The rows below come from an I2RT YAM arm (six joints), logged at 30 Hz.
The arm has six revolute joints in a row. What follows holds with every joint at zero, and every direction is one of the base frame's.
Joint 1 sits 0.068 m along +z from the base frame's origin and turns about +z.
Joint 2 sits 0.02 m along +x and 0.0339 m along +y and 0.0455 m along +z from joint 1 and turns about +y.
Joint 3 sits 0.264 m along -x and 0.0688 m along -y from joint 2 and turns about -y.
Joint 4 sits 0.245 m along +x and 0.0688 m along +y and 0.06 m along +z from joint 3 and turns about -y.
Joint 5 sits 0.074 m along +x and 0.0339 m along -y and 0.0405 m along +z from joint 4 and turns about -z.
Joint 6 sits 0.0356 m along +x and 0.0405 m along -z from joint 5 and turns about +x.
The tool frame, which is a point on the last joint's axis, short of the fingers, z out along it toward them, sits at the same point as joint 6; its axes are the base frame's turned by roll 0, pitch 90 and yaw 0 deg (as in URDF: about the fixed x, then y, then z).
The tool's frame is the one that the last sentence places.
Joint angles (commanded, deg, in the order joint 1, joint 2, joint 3, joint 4, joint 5, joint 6), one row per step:
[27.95 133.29 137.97 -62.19 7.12 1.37]
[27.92 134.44 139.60 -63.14 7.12 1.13]
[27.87 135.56 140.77 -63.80 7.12 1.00]
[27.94 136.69 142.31 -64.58 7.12 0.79]
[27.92 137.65 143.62 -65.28 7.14 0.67]
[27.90 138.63 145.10 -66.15 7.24 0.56]
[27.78 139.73 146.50 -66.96 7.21 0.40]
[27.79 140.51 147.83 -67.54 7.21 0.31]
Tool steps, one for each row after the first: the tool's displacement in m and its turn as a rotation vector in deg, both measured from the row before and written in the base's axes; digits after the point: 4 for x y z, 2 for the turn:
[0.0022 0.0009 -0.0021 -0.35 0.38 0.17]
[0.0025 0.0008 -0.0041 -0.35 0.52 0.06]
[0.0018 0.0017 -0.0024 -0.28 0.30 0.25]
[0.0018 0.0007 -0.0021 -0.24 0.29 0.07]
[0.0016 0.0006 -0.0016 -0.30 0.27 0.02]
[0.0023 0.0000 -0.0031 -0.29 0.44 0.03]
[0.0012 0.0007 -0.0005 -0.06 0.02 0.09]

